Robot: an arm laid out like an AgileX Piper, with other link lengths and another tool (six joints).
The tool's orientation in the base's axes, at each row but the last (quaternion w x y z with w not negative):
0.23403, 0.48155, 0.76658, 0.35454
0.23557, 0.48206, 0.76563, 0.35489
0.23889, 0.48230, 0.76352, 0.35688
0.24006, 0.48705, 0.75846, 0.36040
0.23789, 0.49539, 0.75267, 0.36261
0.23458, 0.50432, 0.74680, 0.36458
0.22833, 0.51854, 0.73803, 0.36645
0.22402, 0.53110, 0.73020, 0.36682
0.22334, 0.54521, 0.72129, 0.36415
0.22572, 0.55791, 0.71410, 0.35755
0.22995, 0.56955, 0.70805, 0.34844
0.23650, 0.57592, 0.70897, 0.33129
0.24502, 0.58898, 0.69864, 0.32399
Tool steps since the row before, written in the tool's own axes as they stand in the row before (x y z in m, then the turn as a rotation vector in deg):
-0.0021, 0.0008, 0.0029, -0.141, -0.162, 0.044
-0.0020, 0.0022, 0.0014, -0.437, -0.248, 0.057
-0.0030, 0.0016, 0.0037, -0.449, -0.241, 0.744
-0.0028, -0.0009, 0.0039, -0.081, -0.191, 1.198
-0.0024, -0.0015, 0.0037, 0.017, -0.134, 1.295
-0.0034, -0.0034, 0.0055, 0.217, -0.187, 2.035
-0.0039, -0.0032, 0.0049, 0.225, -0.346, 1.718
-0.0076, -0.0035, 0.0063, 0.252, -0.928, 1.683
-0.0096, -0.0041, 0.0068, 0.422, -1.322, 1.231
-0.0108, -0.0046, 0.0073, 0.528, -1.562, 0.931
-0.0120, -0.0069, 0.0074, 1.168, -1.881, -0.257
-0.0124, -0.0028, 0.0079, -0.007, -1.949, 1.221
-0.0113, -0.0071, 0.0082, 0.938, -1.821, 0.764
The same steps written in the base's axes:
0.0034, -0.0007, -0.0012, -0.002, -0.160, -0.150
0.0031, -0.0007, 0.0008, 0.084, -0.448, -0.219
0.0048, -0.0011, -0.0010, 0.580, -0.241, -0.647
0.0034, -0.0016, -0.0031, 0.782, 0.250, -0.897
0.0027, -0.0014, -0.0035, 0.845, 0.384, -0.913
0.0033, -0.0022, -0.0061, 1.270, 0.785, -1.412
0.0030, -0.0028, -0.0057, 0.944, 0.665, -1.337
0.0049, -0.0059, -0.0072, 0.555, 0.583, -1.763
0.0053, -0.0078, -0.0082, -0.068, 0.562, -1.767
0.0053, -0.0090, -0.0090, -0.466, 0.557, -1.749
0.0038, -0.0106, -0.0109, -1.688, 0.866, -1.170
0.0066, -0.0108, -0.0079, -0.409, 0.006, -2.263
0.0033, -0.0104, -0.0112, -0.831, 0.871, -1.825

